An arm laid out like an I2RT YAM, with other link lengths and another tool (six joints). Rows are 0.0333 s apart.
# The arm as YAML. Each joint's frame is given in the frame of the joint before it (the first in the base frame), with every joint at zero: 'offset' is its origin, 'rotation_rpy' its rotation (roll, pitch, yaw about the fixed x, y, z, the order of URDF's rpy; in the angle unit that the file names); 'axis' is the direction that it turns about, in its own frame. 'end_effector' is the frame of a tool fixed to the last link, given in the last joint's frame.
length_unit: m
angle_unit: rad
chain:
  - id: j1
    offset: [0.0, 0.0, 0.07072]
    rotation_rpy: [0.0, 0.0, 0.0]
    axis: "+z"
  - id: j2
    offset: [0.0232, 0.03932, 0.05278]
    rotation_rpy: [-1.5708, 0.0, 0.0]
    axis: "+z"
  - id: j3
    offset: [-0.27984, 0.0, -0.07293]
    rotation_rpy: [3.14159, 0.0, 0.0]
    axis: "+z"
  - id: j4
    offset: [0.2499, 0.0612, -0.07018]
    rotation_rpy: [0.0, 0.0, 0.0]
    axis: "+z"
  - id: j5
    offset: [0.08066, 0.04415, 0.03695]
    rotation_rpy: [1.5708, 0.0, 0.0]
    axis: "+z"
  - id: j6
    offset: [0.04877, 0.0, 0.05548]
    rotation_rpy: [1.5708, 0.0, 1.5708]
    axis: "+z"
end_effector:
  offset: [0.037, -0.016, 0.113]
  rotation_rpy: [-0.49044, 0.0, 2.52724]
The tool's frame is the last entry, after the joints.
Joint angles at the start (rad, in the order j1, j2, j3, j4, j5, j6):
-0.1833 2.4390 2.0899 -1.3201 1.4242 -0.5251
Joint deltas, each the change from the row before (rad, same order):
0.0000 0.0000 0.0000 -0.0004 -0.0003 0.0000
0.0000 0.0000 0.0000 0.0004 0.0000 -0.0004
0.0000 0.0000 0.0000 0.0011 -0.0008 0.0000
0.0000 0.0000 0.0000 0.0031 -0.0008 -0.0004
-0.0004 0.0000 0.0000 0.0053 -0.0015 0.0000
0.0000 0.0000 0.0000 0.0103 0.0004 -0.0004
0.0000 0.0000 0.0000 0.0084 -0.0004 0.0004
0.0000 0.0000 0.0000 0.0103 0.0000 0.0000
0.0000 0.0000 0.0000 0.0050 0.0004 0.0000
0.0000 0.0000 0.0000 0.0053 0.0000 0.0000
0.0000 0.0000 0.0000 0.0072 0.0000 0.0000
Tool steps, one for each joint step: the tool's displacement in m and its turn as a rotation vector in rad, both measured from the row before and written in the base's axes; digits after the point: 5 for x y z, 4 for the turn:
-0.00004 0.00001 -0.00005 0.0004 0.0003 0.0000
0.00004 -0.00001 -0.00001 0.0000 0.0000 0.0001
0.00008 -0.00001 -0.00012 0.0006 -0.0012 -0.0001
0.00025 -0.00004 -0.00010 0.0003 -0.0028 0.0000
0.00031 -0.00026 -0.00017 0.0005 -0.0055 -0.0005
0.00085 -0.00016 0.00020 -0.0022 -0.0097 0.0001
0.00067 -0.00013 0.00007 -0.0012 -0.0087 -0.0001
0.00083 -0.00015 0.00016 -0.0019 -0.0101 0.0000
0.00041 -0.00008 0.00015 -0.0013 -0.0048 0.0000
0.00043 -0.00008 0.00009 -0.0010 -0.0052 0.0000
0.00058 -0.00011 0.00012 -0.0013 -0.0071 0.0000

